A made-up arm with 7 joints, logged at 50 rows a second.
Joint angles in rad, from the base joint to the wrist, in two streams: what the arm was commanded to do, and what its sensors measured. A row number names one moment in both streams.
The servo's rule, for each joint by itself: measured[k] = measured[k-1] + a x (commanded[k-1-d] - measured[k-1]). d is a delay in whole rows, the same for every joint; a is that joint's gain. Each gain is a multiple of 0.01, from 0.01 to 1. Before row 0 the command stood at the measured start. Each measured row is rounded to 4 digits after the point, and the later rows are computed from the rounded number. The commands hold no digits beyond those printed.
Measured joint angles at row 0:
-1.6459, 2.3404, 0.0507, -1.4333, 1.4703, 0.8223, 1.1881
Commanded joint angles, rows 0 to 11:
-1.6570, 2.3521, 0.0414, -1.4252, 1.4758, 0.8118, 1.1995
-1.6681, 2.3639, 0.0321, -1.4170, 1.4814, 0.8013, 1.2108
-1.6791, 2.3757, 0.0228, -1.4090, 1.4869, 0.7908, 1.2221
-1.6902, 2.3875, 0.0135, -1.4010, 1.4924, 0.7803, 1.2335
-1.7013, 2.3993, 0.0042, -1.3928, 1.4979, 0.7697, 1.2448
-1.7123, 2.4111, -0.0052, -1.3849, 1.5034, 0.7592, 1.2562
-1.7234, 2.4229, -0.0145, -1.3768, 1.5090, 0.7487, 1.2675
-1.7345, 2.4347, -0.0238, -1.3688, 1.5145, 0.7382, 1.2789
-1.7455, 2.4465, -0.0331, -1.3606, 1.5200, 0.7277, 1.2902
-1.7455, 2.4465, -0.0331, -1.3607, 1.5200, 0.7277, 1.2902
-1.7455, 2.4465, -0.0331, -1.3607, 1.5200, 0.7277, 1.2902
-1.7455, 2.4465, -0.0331, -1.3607, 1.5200, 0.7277, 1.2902
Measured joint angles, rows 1 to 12:
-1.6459, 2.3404, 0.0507, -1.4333, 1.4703, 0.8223, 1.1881
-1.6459, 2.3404, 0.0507, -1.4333, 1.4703, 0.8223, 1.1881
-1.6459, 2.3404, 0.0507, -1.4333, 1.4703, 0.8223, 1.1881
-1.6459, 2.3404, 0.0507, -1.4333, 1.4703, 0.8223, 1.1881
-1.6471, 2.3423, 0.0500, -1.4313, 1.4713, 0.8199, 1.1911
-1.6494, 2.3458, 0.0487, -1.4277, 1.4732, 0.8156, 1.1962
-1.6527, 2.3506, 0.0469, -1.4230, 1.4758, 0.8099, 1.2029
-1.6568, 2.3565, 0.0446, -1.4175, 1.4790, 0.8031, 1.2109
-1.6617, 2.3633, 0.0418, -1.4113, 1.4826, 0.7954, 1.2197
-1.6673, 2.3709, 0.0385, -1.4047, 1.4866, 0.7871, 1.2292
-1.6735, 2.3792, 0.0348, -1.3977, 1.4909, 0.7783, 1.2392
-1.6802, 2.3881, 0.0307, -1.3905, 1.4954, 0.7691, 1.2495
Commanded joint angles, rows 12 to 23:
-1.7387, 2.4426, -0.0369, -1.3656, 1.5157, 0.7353, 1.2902
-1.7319, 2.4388, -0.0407, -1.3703, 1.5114, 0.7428, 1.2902
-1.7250, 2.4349, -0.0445, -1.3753, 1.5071, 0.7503, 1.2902
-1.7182, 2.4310, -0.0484, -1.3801, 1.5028, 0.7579, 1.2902
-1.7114, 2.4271, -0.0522, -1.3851, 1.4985, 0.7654, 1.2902
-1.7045, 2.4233, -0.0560, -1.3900, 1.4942, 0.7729, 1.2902
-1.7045, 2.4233, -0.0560, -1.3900, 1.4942, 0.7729, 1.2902
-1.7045, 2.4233, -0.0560, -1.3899, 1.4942, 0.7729, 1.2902
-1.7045, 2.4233, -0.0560, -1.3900, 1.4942, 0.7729, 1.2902
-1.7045, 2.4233, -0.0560, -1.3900, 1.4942, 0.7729, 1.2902
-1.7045, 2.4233, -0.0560, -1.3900, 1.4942, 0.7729, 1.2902
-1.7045, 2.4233, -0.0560, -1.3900, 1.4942, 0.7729, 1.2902
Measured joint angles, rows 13 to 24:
-1.6874, 2.3974, 0.0262, -1.3830, 1.5001, 0.7596, 1.2601
-1.6938, 2.4053, 0.0220, -1.3774, 1.5039, 0.7523, 1.2679
-1.6995, 2.4119, 0.0181, -1.3732, 1.5070, 0.7466, 1.2737
-1.7046, 2.4174, 0.0145, -1.3701, 1.5095, 0.7423, 1.2780
-1.7084, 2.4214, 0.0109, -1.3690, 1.5107, 0.7407, 1.2812
-1.7110, 2.4242, 0.0073, -1.3693, 1.5108, 0.7412, 1.2835
-1.7125, 2.4259, 0.0037, -1.3708, 1.5101, 0.7433, 1.2852
-1.7131, 2.4267, 0.0001, -1.3731, 1.5087, 0.7467, 1.2865
-1.7129, 2.4268, -0.0036, -1.3761, 1.5068, 0.7510, 1.2875
-1.7120, 2.4262, -0.0073, -1.3796, 1.5044, 0.7560, 1.2882
-1.7112, 2.4257, -0.0107, -1.3822, 1.5025, 0.7599, 1.2887
-1.7105, 2.4253, -0.0139, -1.3841, 1.5009, 0.7629, 1.2891

